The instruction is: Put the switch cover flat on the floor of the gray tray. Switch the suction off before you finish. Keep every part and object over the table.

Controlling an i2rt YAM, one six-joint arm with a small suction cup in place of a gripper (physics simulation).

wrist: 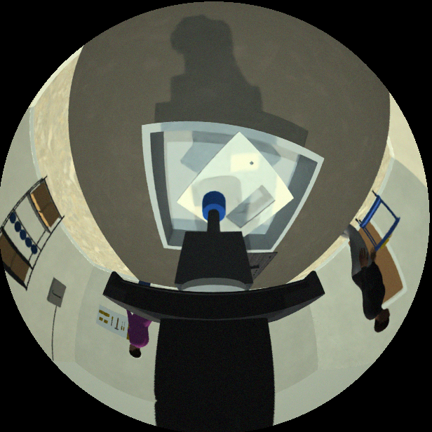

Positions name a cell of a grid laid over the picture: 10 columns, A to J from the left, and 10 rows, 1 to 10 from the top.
I see a switch cover (F4) and a gray tray (E4).
